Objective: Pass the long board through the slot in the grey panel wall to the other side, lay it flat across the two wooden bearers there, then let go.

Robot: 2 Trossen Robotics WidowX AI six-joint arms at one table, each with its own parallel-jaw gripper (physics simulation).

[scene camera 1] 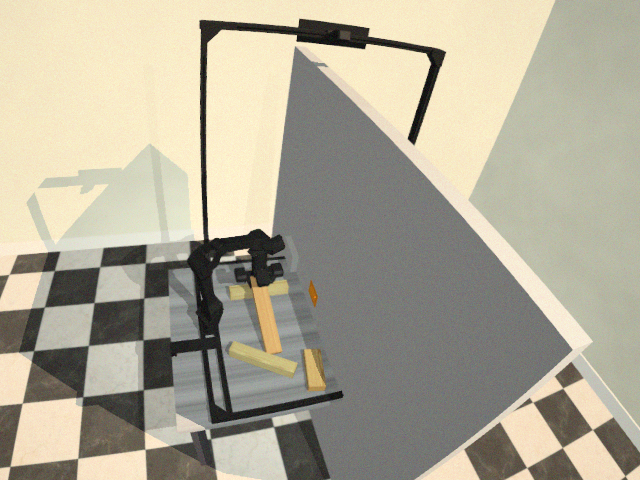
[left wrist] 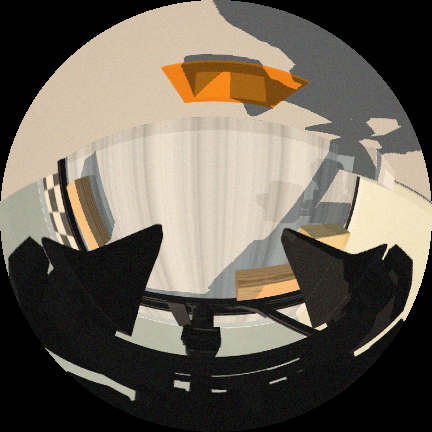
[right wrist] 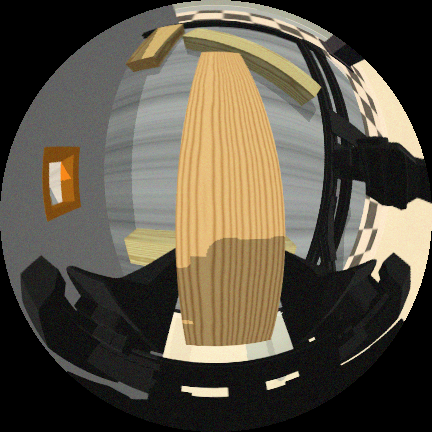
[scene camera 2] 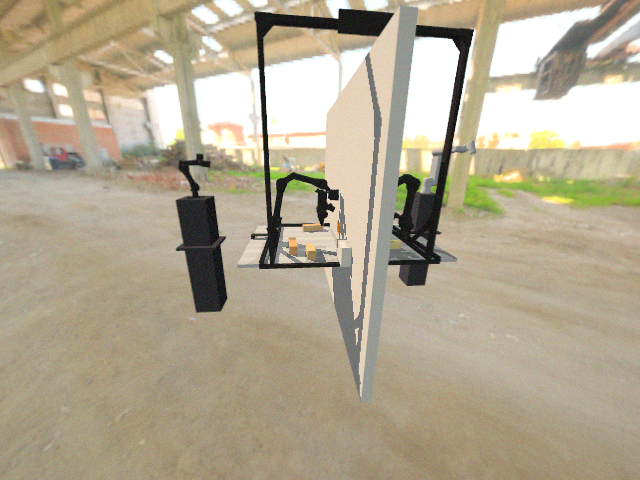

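Seen in the pictures: left gripper, fingertip midpoint: (left wrist: 224, 232) (scene camera 2: 321, 223); right gripper, fingertip midpoint: (right wrist: 227, 250); left arm's base, link origin: (left wrist: 203, 309); right arm's base, link origin: (scene camera 1: 208, 328) (right wrist: 342, 162) (scene camera 2: 404, 236).
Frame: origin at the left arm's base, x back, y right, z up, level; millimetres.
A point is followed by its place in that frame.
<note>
The long board (scene camera 1: 266, 317) {x -694, y -32, z 67 mm} (right wrist: 230, 150) {x -697, y 40, z 98 mm} is held above the table on the right arm's side, roughly parallel to the grey panel wall (scene camera 1: 387, 258) {x -483, y -312, z 627 mm} (scene camera 2: 356, 144) {x -433, y 384, z 567 mm}. My right gripper (scene camera 1: 260, 280) {x -700, y 108, z 92 mm} (right wrist: 227, 250) {x -700, y 108, z 92 mm} is shut on one end of it; its other end extends away from that gripper. The slot with an orange rim (scene camera 1: 312, 293) {x -476, y 64, z 59 mm} (scene camera 2: 338, 227) {x -437, y 10, z 73 mm} (left wrist: 176, 87) {x -430, y -1, z 85 mm} (right wrist: 63, 151) {x -485, y 5, z 80 mm} lies beside the board, apart from it. My left gripper (scene camera 2: 322, 223) {x -318, y 37, z 107 mm} (left wrist: 224, 232) {x -318, y 37, z 107 mm} is open and empty across the wall. Two tan blocks (scene camera 2: 312, 227) {x -280, y -225, z 8 mm} (scene camera 2: 293, 246) {x -139, y 240, z 30 mm} (left wrist: 82, 205) {x -310, y -231, z 20 mm} (left wrist: 265, 283) {x -155, y 129, z 28 mm} lie there, with a paler block (scene camera 2: 310, 251) {x -231, y 318, z 28 mm} (left wrist: 327, 235) {x -258, y 237, z 27 mm}; I cannot tell surely which are the bearers.
On the right arm's side, two pale blocks (scene camera 1: 262, 359) {x -740, y -187, z 25 mm} (scene camera 1: 240, 292) {x -766, y 146, z 22 mm} (right wrist: 280, 70) {x -776, y -124, z 23 mm} (right wrist: 145, 246) {x -594, y 152, z 25 mm} and a tan block (scene camera 1: 314, 369) {x -561, y -263, z 19 mm} (right wrist: 159, 46) {x -578, y -205, z 18 mm} lie on the table. The tan one is near the wall. A black frame (scene camera 1: 203, 155) {x -888, y 341, z 563 mm} (scene camera 2: 264, 103) {x -33, y 379, z 718 mm} rises over the table. A white block (scene camera 2: 344, 253) {x -397, y 415, z 51 mm} stands against the wall.
</note>
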